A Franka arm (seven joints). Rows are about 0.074 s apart.
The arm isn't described. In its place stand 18 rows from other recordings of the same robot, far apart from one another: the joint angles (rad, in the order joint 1, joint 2, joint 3, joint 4, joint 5, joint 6, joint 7), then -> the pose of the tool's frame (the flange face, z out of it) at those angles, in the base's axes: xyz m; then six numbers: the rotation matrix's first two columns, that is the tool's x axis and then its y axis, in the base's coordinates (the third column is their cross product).
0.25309, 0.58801, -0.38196, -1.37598, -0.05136, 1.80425, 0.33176 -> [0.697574 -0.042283 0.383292 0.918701 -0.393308 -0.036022 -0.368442 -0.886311 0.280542]
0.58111, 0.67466, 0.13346, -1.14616, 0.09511, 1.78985, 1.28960 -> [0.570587 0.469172 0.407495 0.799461 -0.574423 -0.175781 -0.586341 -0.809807 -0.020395]
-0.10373, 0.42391, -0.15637, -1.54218, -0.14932, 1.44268, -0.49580 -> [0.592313 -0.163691 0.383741 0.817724 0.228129 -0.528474 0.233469 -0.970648 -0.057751]
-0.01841, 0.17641, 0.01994, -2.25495, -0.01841, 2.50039, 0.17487 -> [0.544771 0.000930 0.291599 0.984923 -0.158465 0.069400 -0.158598 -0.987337 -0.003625]
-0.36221, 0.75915, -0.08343, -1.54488, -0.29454, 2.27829, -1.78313 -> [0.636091 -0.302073 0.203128 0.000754 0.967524 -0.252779 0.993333 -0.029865 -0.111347]
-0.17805, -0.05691, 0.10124, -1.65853, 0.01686, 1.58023, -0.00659 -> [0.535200 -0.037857 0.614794 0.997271 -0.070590 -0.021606 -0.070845 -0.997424 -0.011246]
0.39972, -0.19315, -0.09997, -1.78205, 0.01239, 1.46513, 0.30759 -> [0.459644 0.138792 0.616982 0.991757 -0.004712 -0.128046 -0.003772 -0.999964 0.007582]
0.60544, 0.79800, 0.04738, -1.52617, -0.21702, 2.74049, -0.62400 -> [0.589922 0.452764 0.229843 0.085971 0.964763 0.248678 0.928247 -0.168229 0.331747]
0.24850, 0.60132, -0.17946, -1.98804, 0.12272, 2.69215, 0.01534 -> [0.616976 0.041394 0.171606 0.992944 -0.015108 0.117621 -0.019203 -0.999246 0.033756]
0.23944, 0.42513, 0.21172, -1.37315, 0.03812, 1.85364, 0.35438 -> [0.631319 0.280483 0.484216 0.997761 0.065038 0.015589 0.066568 -0.988244 -0.137629]
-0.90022, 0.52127, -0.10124, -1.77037, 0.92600, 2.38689, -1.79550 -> [0.373804 -0.558644 0.280274 0.806273 0.131578 0.576724 0.134802 -0.990165 0.037448]
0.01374, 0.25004, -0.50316, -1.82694, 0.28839, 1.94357, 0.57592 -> [0.551724 -0.253072 0.404774 0.383106 -0.909538 -0.161152 -0.923669 -0.378748 -0.058187]
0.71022, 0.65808, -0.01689, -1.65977, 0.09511, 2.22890, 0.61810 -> [0.516196 0.434287 0.217892 0.994023 0.016458 -0.107919 0.016973 -0.999849 0.003857]
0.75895, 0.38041, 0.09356, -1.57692, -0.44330, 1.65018, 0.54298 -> [0.455514 0.445810 0.407187 0.920836 0.382968 -0.073459 0.370411 -0.800153 0.471753]
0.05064, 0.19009, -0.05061, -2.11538, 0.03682, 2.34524, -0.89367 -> [0.573164 0.001044 0.328249 0.644365 0.763731 0.038841 0.763655 -0.645316 0.019956]
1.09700, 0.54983, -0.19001, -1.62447, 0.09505, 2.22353, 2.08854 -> [0.410383 0.557032 0.312267 0.356406 -0.934248 -0.012469 -0.932776 -0.355012 -0.062417]
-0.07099, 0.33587, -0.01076, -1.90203, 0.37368, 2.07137, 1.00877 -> [0.605541 -0.030402 0.314016 0.250912 -0.905681 -0.341738 -0.962603 -0.270707 0.010669]
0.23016, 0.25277, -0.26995, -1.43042, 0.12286, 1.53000, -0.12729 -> [0.619201 0.008044 0.542962 0.986597 0.091059 -0.135409 0.081690 -0.993965 -0.073213]
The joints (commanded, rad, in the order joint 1, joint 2, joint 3, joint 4, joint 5, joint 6, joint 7), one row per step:
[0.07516, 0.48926, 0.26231, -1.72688, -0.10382, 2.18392, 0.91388]
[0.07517, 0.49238, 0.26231, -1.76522, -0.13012, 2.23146, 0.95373]
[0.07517, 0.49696, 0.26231, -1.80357, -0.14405, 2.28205, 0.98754]
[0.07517, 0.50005, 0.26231, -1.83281, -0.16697, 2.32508, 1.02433]
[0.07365, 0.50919, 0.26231, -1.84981, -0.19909, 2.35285, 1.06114]
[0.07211, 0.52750, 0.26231, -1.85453, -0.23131, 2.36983, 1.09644]
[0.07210, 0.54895, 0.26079, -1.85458, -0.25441, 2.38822, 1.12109]
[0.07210, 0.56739, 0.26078, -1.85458, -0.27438, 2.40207, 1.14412]
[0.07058, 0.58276, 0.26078, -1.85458, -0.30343, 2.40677, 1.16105]
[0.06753, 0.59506, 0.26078, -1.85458, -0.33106, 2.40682, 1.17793]
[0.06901, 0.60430, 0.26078, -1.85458, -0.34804, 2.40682, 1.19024]
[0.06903, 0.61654, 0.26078, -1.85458, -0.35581, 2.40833, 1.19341]
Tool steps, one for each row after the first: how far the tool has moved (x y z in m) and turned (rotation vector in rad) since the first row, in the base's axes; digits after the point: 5 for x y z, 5 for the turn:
[-0.00566, -0.00027, -0.01471, -0.01431, -0.01202, -0.02070]
[-0.01191, -0.00002, -0.02976, -0.01690, -0.02149, -0.04189]
[-0.01658, 0.00015, -0.04034, -0.02413, -0.03676, -0.06027]
[-0.01937, -0.00078, -0.05073, -0.03897, -0.04673, -0.07413]
[-0.02030, -0.00159, -0.06260, -0.05455, -0.04970, -0.08705]
[-0.02024, -0.00188, -0.07449, -0.06263, -0.05228, -0.09566]
[-0.02081, -0.00143, -0.08476, -0.06940, -0.05284, -0.10337]
[-0.02175, -0.00239, -0.09392, -0.08541, -0.05182, -0.09958]
[-0.02256, -0.00451, -0.10155, -0.10246, -0.04954, -0.09823]
[-0.02399, -0.00378, -0.10727, -0.11295, -0.04678, -0.09579]
[-0.02550, -0.00383, -0.11472, -0.11780, -0.03875, -0.09232]

